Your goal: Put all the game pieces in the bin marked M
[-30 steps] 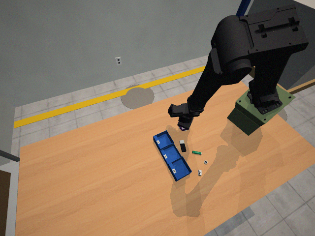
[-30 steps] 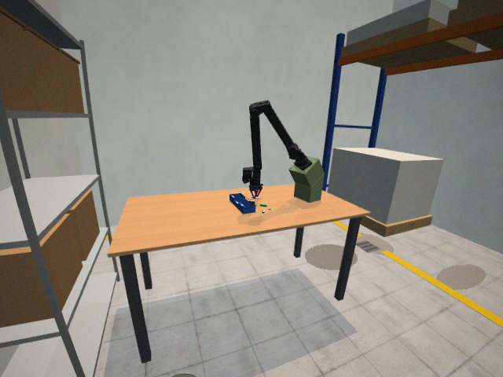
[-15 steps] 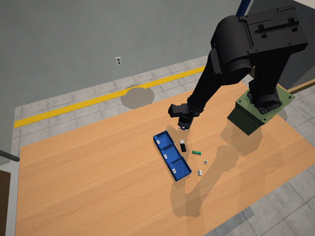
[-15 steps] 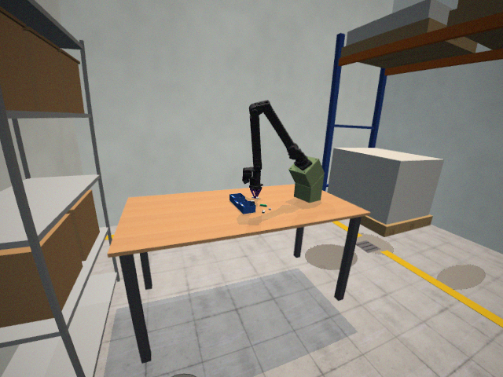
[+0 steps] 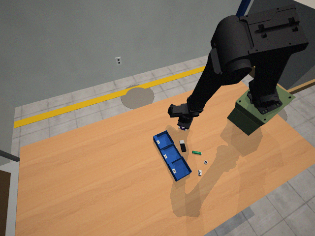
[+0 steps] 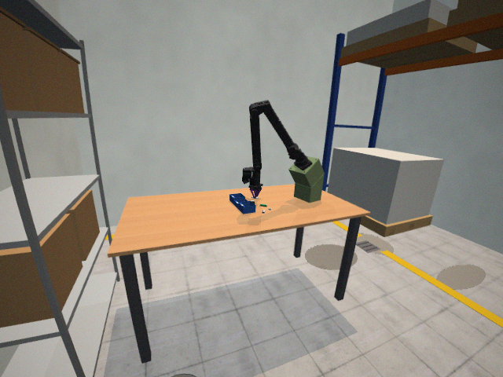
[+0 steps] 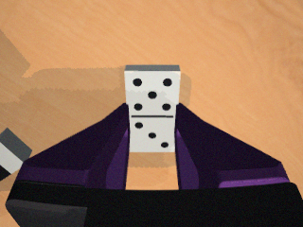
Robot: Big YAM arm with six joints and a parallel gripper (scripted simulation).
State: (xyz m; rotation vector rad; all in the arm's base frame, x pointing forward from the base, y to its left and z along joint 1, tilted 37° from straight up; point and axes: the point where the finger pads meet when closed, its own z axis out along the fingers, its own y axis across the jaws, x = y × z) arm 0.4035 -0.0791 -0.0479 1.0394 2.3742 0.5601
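My gripper is now 130 mm short of the blue bin, 140 mm to the right of it and 10 mm below it. Round my hand: green cylinder (10 mm behind, 170 mm to the left); white domino (right at my hand); grey nut (40 mm behind, 230 mm to the left, 10 mm below).
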